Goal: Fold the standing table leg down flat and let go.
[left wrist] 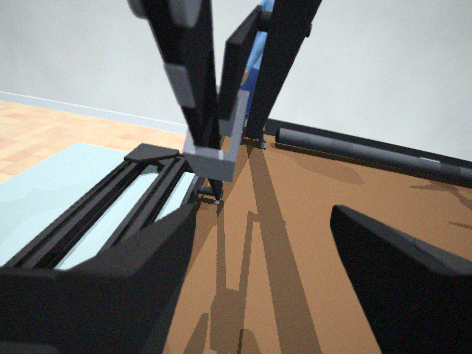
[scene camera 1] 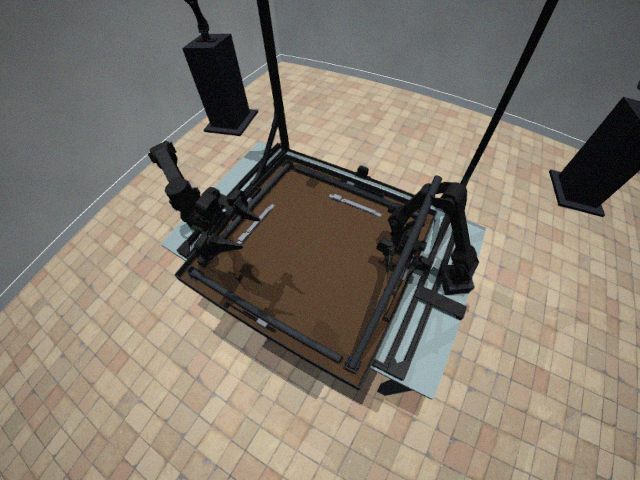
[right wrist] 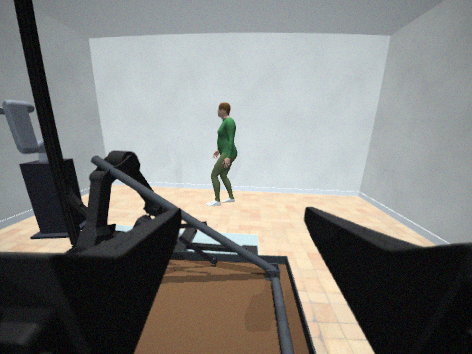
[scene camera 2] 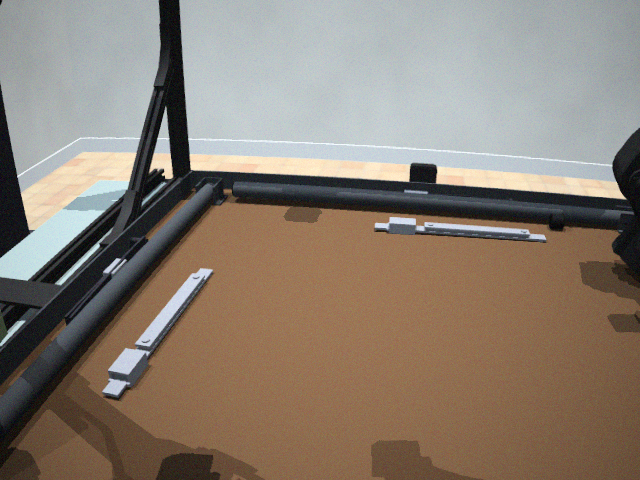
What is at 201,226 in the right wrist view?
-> A table leg.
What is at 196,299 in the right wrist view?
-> A brown tabletop.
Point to a brown tabletop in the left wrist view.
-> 264,265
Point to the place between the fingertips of the right gripper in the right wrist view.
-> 244,213
